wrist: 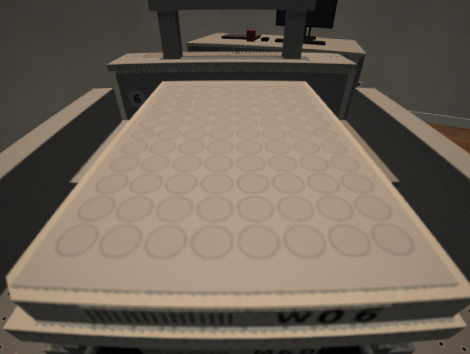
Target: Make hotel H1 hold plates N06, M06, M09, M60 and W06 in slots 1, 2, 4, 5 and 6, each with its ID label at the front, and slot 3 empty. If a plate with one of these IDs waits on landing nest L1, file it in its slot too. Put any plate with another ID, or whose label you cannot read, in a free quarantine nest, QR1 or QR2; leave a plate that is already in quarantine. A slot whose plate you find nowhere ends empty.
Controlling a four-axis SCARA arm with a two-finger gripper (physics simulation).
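Note:
A pale plate (233,195) with rows of round wells fills the middle of the wrist view. It looks level, and its front label (327,316) reads W06, with a barcode to the left. My gripper (234,108) is shut on this plate, with one finger along each long side. The plate is at the top level of hotel H1 (127,61), by the slot marker 6 (137,98). Whether it touches the slot's supports is hidden. Below it, at the bottom edge, part of another label (284,351) shows; it seems to read M60. Other slots and the nests do not show.
The hotel's two grey uprights (170,35) (294,35) and a crossbar (232,4) stand beyond the plate. Farther back is a desk (345,46) with a monitor (320,14) and a red object (251,35). A perforated surface shows low at both sides.

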